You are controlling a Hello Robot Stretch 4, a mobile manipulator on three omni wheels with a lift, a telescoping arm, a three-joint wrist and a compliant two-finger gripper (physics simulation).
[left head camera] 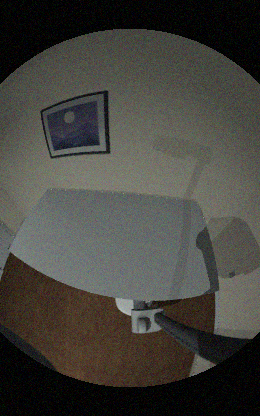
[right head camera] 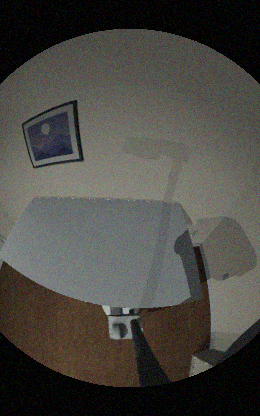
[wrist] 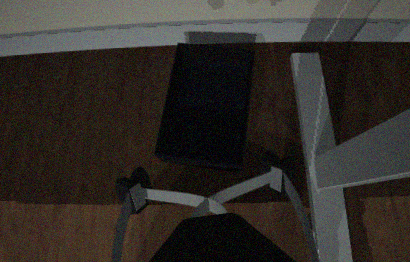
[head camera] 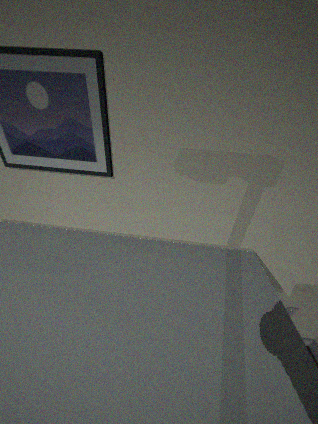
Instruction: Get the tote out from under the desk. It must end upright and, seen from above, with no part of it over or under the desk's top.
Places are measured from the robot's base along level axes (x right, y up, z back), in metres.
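Pixels of known places: gripper, fingertip midpoint: (wrist: 205, 173).
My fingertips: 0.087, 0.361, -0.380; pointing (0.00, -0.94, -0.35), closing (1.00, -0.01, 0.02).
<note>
Behind a point stands the place of what it marks, as x, y, z.
The tote (wrist: 204, 102) @[0.107, -0.024, -0.627] is a very dark, blue-black box on the wooden floor in the wrist view, between the wall's baseboard and my fingers; its inside is too dark to read. My gripper (wrist: 205, 173) @[0.087, 0.361, -0.380] is open, its fingertips spread wide and empty on the near side of the tote, apart from it. The desk's pale grey top (head camera: 125, 325) @[-0.072, 0.923, -0.372] (left head camera: 110, 245) @[-0.168, 0.923, -0.356] (right head camera: 100, 250) @[-0.061, 0.923, -0.361] fills the middle of the head views and hides the tote there. My wrist shows at the desk's front edge in both side head views; the fingers are hidden.
A grey desk leg frame (wrist: 327, 215) stands right of the tote and close to my right finger. The pale baseboard (wrist: 100, 41) @[-0.176, 0.010, -0.862] runs behind the tote. My dark arm (left head camera: 190, 335) @[0.081, 1.225, 0.066] (right head camera: 145, 355) @[0.098, 1.269, 0.055] reaches from the lower right. A framed picture (head camera: 55, 115) @[-0.417, 1.504, -0.882] hangs on the wall.
</note>
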